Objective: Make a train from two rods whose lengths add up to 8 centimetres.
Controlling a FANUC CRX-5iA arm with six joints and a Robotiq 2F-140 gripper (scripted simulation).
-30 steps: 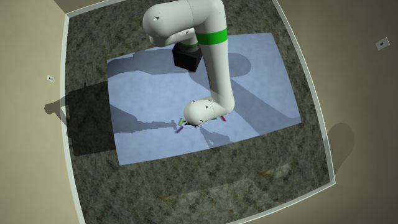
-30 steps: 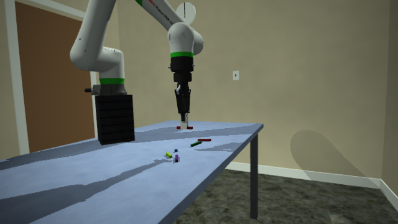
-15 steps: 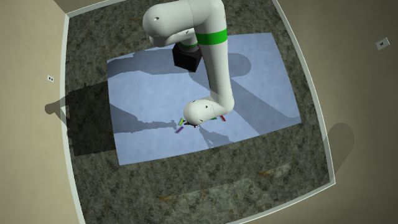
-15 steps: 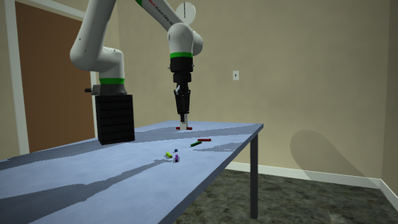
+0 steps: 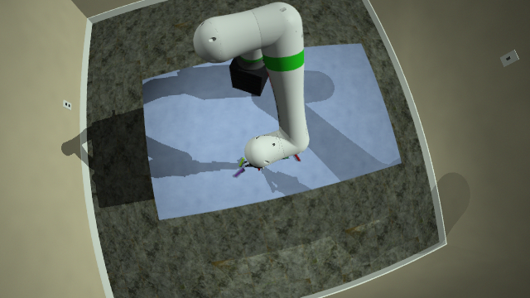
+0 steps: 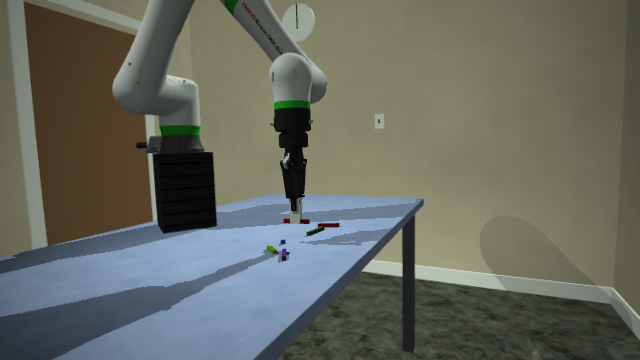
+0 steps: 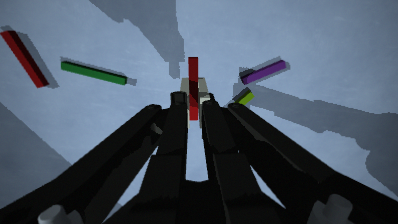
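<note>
Now: the blue rod 90 mm below my hand and 40 mm behind it. Also, from my hand: purple rod: 100 mm to the right, 90 mm below, 10 mm ahead; green rod: 130 mm to the left, 90 mm below; lime rod: 90 mm below, 70 mm to the right, 40 mm behind.
</note>
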